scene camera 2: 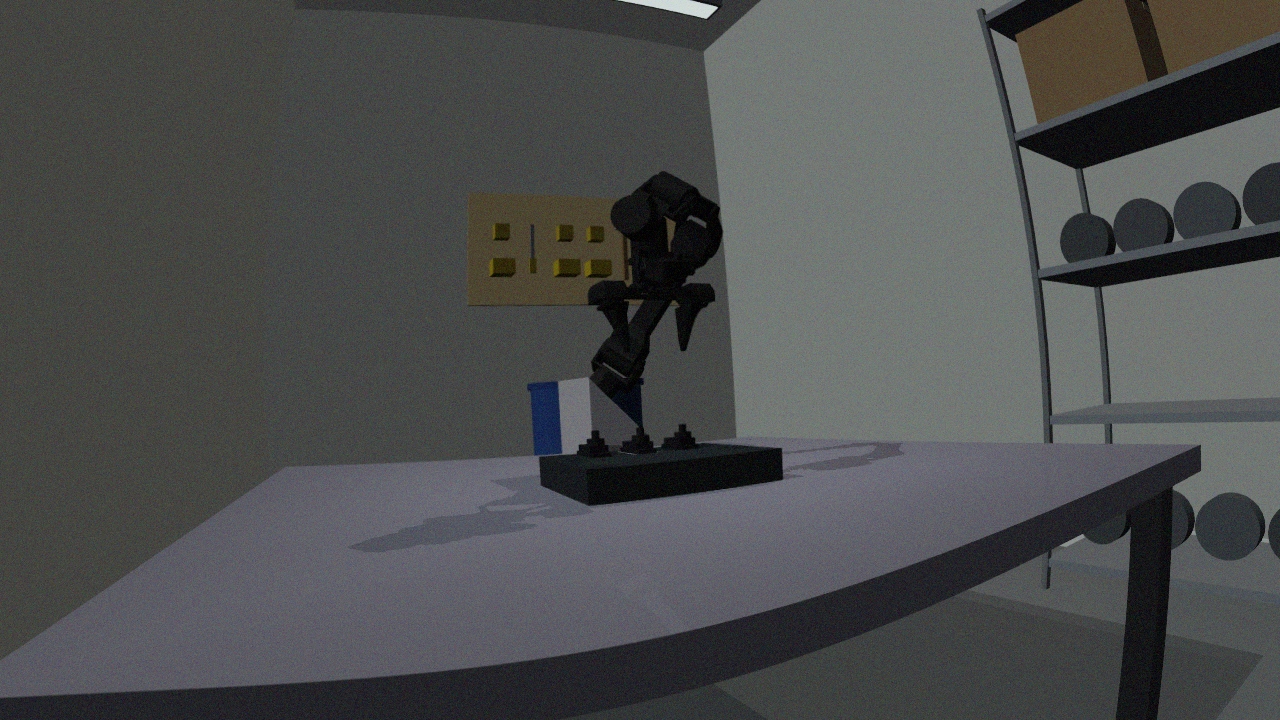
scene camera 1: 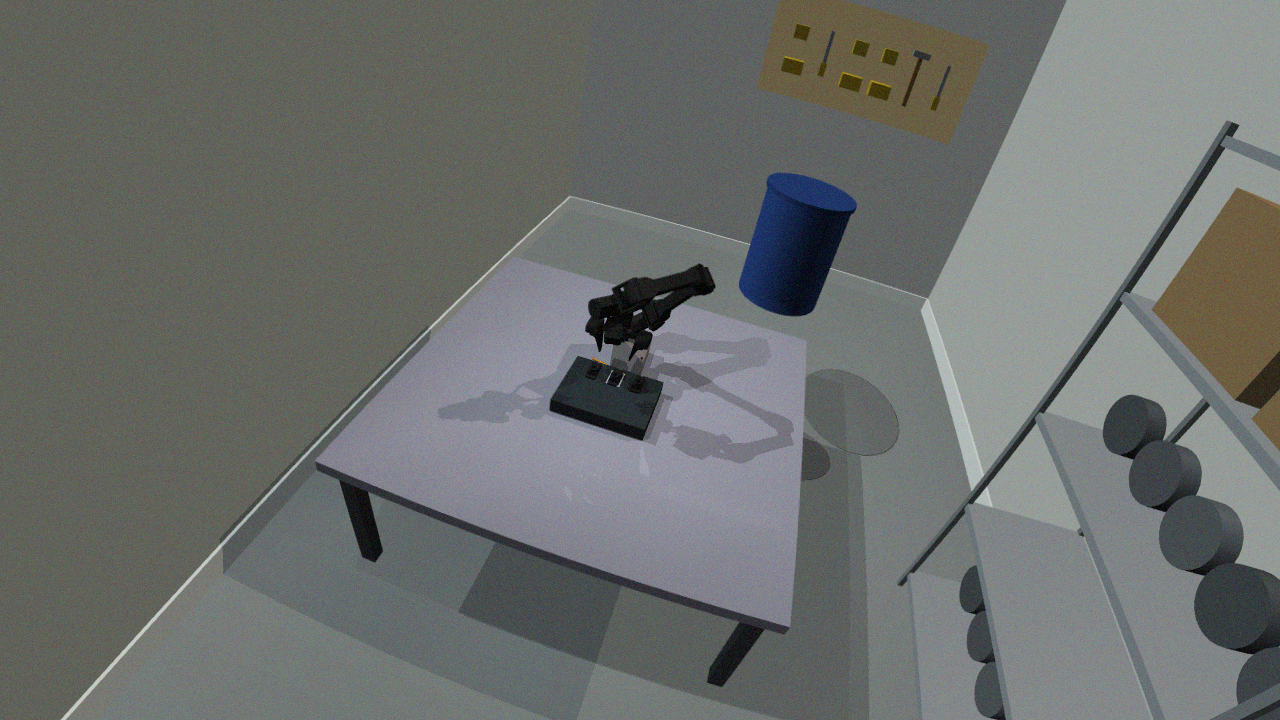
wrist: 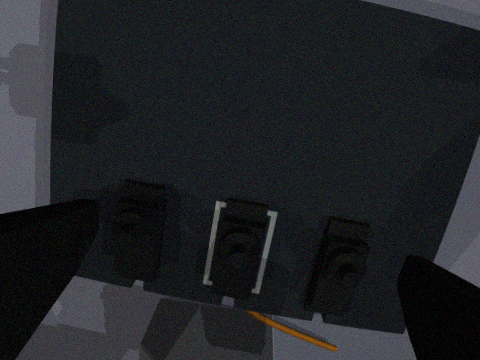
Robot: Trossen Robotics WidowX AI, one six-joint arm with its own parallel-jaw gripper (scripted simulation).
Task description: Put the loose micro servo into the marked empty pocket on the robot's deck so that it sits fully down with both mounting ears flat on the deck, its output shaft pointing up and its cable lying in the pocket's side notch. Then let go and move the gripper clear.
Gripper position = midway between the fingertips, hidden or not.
My gripper (scene camera 2: 655, 351) is open, holding nothing. Further things: a micro servo (wrist: 242, 232) and a dark deck (scene camera 2: 591, 481).
My gripper shows as well in scene camera 1 (scene camera 1: 614, 355) and in the wrist view (wrist: 251, 244). The dark deck is seen too in scene camera 1 (scene camera 1: 617, 409) and in the wrist view (wrist: 360, 117).
